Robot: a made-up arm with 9 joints.
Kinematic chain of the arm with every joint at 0, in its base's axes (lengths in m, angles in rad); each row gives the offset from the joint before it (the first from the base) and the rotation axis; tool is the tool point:
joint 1: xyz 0 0 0.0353 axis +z
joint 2: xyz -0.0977 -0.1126 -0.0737 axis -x
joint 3: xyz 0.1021 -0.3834 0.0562 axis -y
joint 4: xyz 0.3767 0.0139 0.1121 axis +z
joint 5: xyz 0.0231 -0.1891 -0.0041 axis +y
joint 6: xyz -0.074 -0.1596 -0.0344 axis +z
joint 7: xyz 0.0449 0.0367 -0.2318 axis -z
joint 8: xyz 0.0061 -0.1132 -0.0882 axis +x
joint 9: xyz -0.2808 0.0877 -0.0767 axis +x
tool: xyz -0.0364 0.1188 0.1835
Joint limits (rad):
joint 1: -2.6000..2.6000
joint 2: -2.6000..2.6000
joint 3: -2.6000..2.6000
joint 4: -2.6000..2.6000
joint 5: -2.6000..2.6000
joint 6: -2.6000..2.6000
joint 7: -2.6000..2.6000
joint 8: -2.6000..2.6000
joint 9: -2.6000..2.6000
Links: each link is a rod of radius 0.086 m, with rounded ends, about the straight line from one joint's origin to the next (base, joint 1, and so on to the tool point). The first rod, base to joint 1, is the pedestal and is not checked.
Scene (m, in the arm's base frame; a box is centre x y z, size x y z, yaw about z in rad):
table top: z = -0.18
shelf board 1: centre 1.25 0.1 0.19 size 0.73 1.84 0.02 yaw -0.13
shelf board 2: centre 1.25 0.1 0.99 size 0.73 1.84 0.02 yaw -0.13
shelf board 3: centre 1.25 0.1 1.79 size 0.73 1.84 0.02 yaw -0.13
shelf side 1: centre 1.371 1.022 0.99 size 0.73 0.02 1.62 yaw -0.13
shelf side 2: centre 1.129 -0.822 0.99 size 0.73 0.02 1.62 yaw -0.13
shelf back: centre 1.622 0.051 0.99 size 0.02 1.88 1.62 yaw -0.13
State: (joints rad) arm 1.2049 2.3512 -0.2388 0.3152 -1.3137 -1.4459 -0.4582 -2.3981 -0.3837
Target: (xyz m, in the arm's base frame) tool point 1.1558 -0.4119 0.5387
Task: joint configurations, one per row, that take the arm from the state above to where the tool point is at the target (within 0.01 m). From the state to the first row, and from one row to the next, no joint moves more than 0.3 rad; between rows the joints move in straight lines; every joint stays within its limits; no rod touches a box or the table.
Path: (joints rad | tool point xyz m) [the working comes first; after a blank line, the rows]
Joints at the target: 0.7504 1.5337 -0.7244 0.4557 -1.4596 -1.2047 -0.7823 -2.3926 -0.5485
Straight joint move there: clear.

1: 1.0534 2.0787 -0.4007 0.3620 -1.3623 -1.3655 -0.5662 -2.3963 -0.4386 | 0.7803 0.3745 0.7875
2: 0.9019 1.8062 -0.5626 0.4089 -1.4109 -1.2851 -0.6742 -2.3944 -0.4935 | 1.0289 0.0026 0.7220
3: 0.7504 1.5337 -0.7244 0.4557 -1.4596 -1.2047 -0.7823 -2.3926 -0.5485 | 1.1558 -0.4119 0.5387

